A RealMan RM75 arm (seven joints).
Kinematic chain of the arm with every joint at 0, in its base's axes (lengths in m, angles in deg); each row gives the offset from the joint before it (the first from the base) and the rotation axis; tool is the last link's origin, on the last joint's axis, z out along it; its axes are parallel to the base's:
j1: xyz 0 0 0.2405 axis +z
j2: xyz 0 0 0 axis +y
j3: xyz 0 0 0.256 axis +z
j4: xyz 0 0 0 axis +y
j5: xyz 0 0 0.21 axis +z
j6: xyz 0 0 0 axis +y
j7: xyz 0 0 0.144 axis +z
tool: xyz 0 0 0
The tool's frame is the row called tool.
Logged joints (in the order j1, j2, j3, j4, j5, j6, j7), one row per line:
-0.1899 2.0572 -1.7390 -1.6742 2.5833 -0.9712 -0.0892
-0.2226 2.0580 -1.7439 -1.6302 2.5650 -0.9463 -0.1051
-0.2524 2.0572 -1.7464 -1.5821 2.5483 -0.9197 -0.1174
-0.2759 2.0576 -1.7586 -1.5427 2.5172 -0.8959 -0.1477
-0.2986 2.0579 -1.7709 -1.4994 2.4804 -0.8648 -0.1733
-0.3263 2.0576 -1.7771 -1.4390 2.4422 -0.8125 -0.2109
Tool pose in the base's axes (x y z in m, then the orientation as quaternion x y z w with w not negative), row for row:
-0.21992 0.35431 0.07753 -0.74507 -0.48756 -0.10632 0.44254
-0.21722 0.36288 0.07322 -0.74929 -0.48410 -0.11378 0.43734
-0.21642 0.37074 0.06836 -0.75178 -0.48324 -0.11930 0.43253
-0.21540 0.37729 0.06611 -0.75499 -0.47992 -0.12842 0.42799
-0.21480 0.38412 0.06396 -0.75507 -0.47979 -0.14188 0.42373
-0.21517 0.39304 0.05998 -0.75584 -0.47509 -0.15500 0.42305
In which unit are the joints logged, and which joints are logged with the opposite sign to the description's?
The joints are logged in radians. Opposite sign: j2, j7.
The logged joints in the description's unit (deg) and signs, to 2 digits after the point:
-10.88 -117.87 -99.64 -95.92 148.01 -55.65 5.11
-12.75 -117.91 -99.92 -93.40 146.96 -54.22 6.02
-14.46 -117.87 -100.06 -90.65 146.01 -52.69 6.73
-15.81 -117.89 -100.76 -88.39 144.22 -51.33 8.46
-17.11 -117.91 -101.47 -85.91 142.12 -49.55 9.93
-18.70 -117.89 -101.82 -82.45 139.93 -46.55 12.08

